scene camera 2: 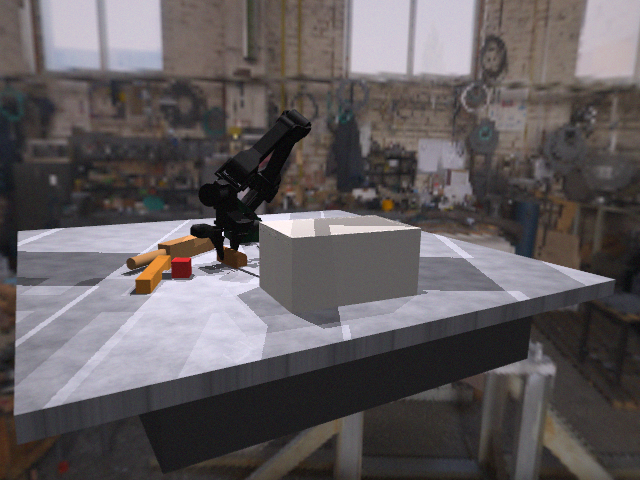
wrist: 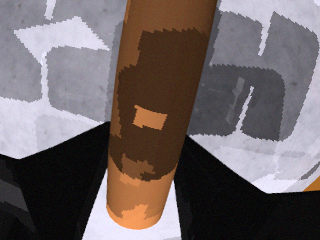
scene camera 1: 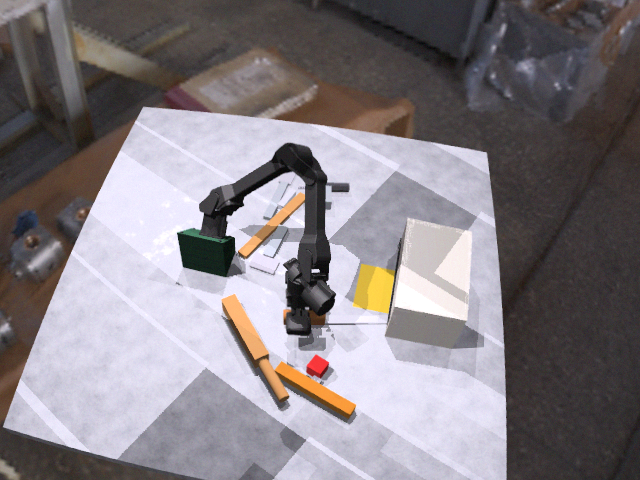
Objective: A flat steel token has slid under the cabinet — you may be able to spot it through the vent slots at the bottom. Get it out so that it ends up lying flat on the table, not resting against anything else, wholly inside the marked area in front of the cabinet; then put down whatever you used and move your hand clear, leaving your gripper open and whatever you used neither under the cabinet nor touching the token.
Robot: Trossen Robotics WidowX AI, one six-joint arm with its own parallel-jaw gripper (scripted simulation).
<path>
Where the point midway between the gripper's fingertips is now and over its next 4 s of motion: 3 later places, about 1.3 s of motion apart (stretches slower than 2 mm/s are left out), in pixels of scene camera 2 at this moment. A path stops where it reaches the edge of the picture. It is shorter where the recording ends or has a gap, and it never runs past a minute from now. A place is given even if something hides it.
My gripper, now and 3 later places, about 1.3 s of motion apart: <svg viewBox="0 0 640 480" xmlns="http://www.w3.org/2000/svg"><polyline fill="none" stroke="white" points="227,259 237,263 247,267 255,269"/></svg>
</path>
